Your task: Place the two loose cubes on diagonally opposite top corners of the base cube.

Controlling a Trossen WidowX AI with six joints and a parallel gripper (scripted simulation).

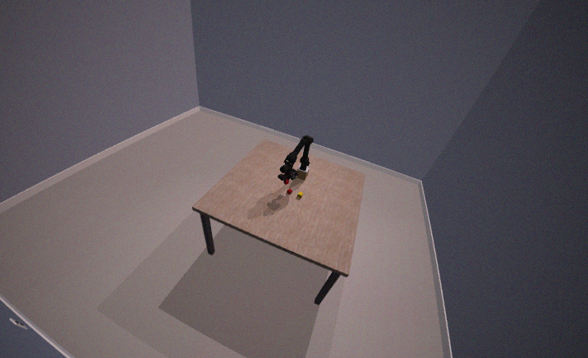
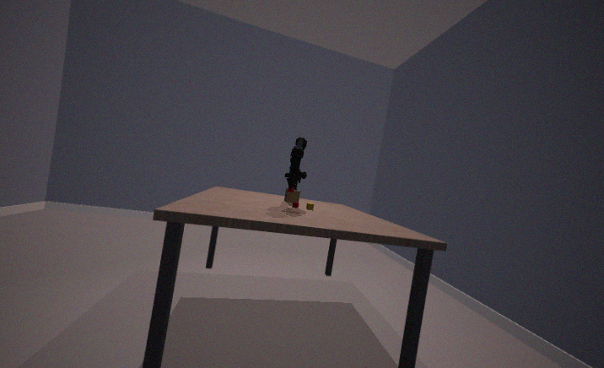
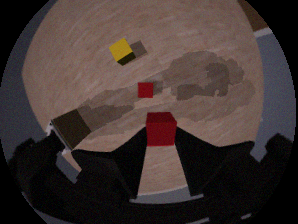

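The yellow cube lies 2 cm ahead of my gripper tip, 15 cm to the left of it and 10 cm below it. From my gripper tip the other things lie so: red cube (1 cm ahead, 5 cm to the left, 10 cm below).
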